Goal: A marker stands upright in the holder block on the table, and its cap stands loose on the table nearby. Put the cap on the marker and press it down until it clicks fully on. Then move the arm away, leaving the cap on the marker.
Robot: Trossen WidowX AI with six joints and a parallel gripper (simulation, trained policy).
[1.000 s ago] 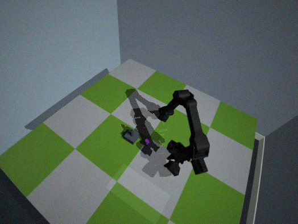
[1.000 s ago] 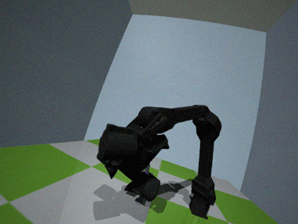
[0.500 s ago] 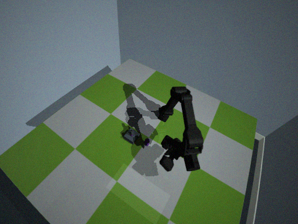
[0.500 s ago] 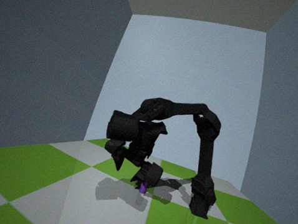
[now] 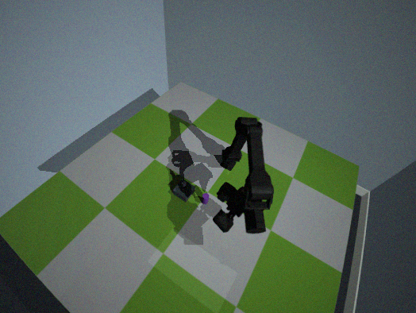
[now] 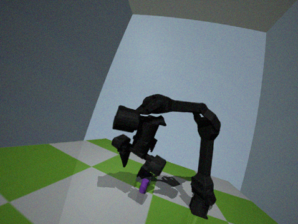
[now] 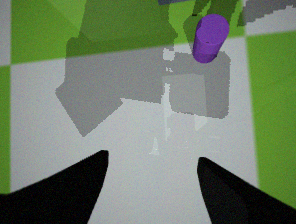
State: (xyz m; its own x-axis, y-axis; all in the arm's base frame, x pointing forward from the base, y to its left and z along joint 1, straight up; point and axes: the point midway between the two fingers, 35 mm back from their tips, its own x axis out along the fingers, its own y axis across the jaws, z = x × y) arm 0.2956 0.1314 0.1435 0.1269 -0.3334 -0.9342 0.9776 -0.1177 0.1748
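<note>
The purple cap lies 11 cm to the right of my gripper tip, 8 cm below it and 5 cm behind it. Round my gripper tip: grey holder block 21 cm to the right, 9 cm below, 4 cm behind.
</note>
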